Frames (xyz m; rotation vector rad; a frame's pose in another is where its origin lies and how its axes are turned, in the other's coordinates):
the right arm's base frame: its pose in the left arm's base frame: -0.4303 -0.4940 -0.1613 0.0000 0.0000 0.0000
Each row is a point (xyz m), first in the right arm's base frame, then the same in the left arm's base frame.
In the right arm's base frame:
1: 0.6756 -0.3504 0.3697
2: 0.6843 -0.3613 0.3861
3: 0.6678 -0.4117 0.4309
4: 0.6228 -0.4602 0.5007
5: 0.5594 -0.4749 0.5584
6: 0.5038 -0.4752 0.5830
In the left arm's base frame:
1: 0.2453 -0.8444 0.2084
2: 0.2540 -0.8553 0.2248
3: 0.2375 -0.9057 0.2696
4: 0.1925 -0.9542 0.3394
5: 0.1291 -0.9689 0.3971
6: 0.0735 -0.9692 0.4217

